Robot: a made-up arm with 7 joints. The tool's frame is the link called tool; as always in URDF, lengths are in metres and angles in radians. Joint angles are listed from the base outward.
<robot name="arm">
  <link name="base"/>
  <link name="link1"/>
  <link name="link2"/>
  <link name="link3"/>
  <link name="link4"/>
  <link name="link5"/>
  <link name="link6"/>
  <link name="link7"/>
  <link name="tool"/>
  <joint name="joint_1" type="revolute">
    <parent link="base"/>
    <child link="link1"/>
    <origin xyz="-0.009 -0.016 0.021"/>
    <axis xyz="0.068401 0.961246 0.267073"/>
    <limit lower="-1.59" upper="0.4"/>
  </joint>
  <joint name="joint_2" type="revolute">
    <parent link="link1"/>
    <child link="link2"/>
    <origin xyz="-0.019 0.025 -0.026"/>
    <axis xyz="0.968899 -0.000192 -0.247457"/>
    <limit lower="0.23" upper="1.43"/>
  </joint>
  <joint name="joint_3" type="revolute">
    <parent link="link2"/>
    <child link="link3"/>
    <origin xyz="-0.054 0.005 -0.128"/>
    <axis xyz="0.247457 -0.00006 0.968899"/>
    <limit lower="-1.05" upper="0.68"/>
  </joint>
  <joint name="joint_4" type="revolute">
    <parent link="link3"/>
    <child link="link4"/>
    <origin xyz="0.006 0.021 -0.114"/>
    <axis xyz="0.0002 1 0.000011"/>
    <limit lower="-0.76" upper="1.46"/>
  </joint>
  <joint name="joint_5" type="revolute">
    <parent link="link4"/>
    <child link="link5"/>
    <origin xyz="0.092 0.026 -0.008"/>
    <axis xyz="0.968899 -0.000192 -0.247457"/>
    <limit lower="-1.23" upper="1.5"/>
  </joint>
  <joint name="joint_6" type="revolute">
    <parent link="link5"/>
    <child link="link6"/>
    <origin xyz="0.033 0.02 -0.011"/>
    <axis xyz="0.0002 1 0.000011"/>
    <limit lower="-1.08" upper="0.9"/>
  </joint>
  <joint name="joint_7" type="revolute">
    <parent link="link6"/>
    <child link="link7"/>
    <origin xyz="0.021 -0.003 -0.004"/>
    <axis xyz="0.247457 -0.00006 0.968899"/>
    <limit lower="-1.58" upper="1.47"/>
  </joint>
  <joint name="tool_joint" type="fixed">
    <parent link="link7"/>
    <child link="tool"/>
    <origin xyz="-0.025 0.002 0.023" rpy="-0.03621 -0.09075 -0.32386"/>
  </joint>
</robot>
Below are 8 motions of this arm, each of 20 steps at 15 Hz.
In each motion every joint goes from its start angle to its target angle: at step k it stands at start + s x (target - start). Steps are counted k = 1, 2, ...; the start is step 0. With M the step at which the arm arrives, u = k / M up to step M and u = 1 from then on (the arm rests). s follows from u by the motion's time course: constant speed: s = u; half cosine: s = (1 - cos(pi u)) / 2; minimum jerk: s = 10 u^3 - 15 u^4 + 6 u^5.
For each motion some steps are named. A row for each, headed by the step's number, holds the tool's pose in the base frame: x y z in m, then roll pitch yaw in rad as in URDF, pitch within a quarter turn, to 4 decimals.
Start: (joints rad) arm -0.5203 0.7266 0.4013 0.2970 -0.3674 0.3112 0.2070
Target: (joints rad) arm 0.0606 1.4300 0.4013 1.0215 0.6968 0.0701 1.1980
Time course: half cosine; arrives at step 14
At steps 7, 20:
7: 0.1001 0.3161 -0.0641 1.2634 -0.3300 0.7051
20: 0.0491 0.3696 0.0024 2.4994 -0.4360 0.3411

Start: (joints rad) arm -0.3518 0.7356 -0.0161 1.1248 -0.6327 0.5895 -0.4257
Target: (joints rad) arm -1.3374 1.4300 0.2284 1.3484 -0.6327 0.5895 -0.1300
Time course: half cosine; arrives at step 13
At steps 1, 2, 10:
1: 0.1140 0.3038 -0.2113 -0.6276 0.8447 -0.2135
2: 0.1247 0.3089 -0.1978 -0.5652 0.8135 -0.1575
10: 0.1425 0.3574 0.0742 -0.2806 -0.0435 0.4709

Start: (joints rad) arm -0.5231 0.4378 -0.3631 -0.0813 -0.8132 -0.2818 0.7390
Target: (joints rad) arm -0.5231 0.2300 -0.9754 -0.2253 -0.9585 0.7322 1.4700
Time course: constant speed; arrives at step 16
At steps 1, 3, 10, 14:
1: 0.1850 0.0654 -0.1610 -0.4721 -0.4707 0.1101
3: 0.1844 0.0454 -0.1643 -0.4146 -0.3110 0.0416
10: 0.1699 -0.0265 -0.1764 -0.1457 0.1671 -0.1684
14: 0.1506 -0.0657 -0.1835 0.0671 0.3654 -0.2641

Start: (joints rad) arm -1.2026 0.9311 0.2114 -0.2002 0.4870 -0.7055 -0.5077
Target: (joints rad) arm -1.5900 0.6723 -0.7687 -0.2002 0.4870 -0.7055 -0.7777
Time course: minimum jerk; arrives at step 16
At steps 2, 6, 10, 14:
2: 0.1552 0.1759 0.0761 2.3495 0.0946 -1.1501
6: 0.1876 0.1357 0.0855 2.3127 0.3080 -1.2605
10: 0.2233 0.0528 0.0967 2.2853 0.7157 -1.4345
14: 0.2311 0.0021 0.0976 2.3006 0.9726 -1.5037

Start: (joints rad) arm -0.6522 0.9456 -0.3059 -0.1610 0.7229 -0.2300 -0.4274
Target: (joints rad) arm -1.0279 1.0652 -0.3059 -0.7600 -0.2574 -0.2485 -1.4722
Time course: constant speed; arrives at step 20
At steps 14, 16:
14: 0.1569 0.1251 0.0498 1.2150 0.9123 -1.8168
16: 0.1523 0.1228 0.0599 1.1265 0.9766 -1.9915

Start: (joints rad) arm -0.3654 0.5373 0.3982 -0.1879 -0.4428 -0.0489 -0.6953
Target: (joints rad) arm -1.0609 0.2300 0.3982 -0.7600 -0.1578 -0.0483 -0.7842
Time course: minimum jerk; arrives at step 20
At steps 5, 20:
5: 0.1156 0.2200 -0.1030 0.6972 -0.5332 -1.1784
20: 0.1577 0.1328 -0.0420 1.8559 -0.4446 -1.9541

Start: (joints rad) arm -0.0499 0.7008 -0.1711 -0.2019 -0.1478 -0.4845 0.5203
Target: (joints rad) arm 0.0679 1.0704 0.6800 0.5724 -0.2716 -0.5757 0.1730
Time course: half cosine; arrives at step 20
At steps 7, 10, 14, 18, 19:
7: 0.0671 0.2175 -0.1372 0.7480 -0.5283 -0.3994
10: 0.0541 0.2608 -0.1091 0.8600 -0.4693 -0.2764
14: 0.0268 0.3069 -0.0651 0.9691 -0.4559 -0.1000
18: 0.0055 0.3281 -0.0363 1.0116 -0.4810 0.0109
19: 0.0032 0.3300 -0.0334 1.0146 -0.4848 0.0220

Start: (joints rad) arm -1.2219 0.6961 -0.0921 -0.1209 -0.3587 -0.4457 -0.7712
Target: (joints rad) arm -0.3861 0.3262 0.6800 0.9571 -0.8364 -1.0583 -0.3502
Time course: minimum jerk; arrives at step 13
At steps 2, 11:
2: 0.2438 0.1453 0.0476 1.5404 -0.1299 -1.9469
11: 0.0629 0.2214 -0.2857 -0.2333 -0.8856 0.6471

